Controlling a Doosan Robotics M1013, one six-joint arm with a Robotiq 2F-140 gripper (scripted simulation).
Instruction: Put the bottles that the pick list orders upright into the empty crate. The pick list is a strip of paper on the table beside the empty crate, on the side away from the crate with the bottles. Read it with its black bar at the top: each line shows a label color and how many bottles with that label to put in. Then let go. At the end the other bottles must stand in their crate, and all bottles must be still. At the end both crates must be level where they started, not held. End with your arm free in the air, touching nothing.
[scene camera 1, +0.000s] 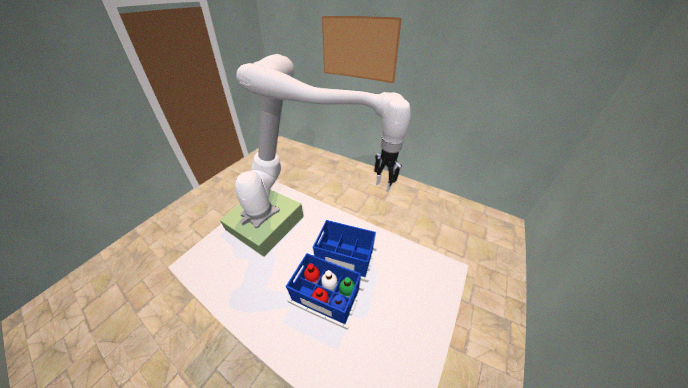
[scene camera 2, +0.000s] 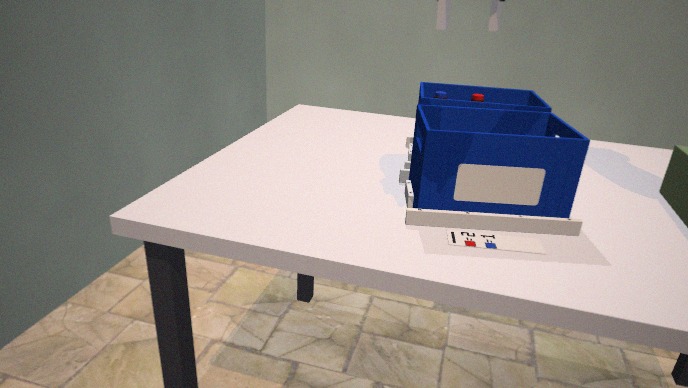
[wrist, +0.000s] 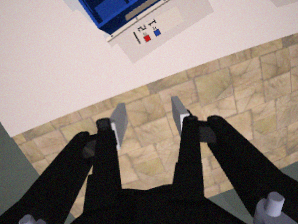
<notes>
In view: my gripper (wrist: 149, 109), a blue crate (scene camera 2: 453, 170), a blue crate (scene camera 2: 457, 93), a pick list (wrist: 161, 23) and a pale rail (scene camera 2: 426, 217).
</notes>
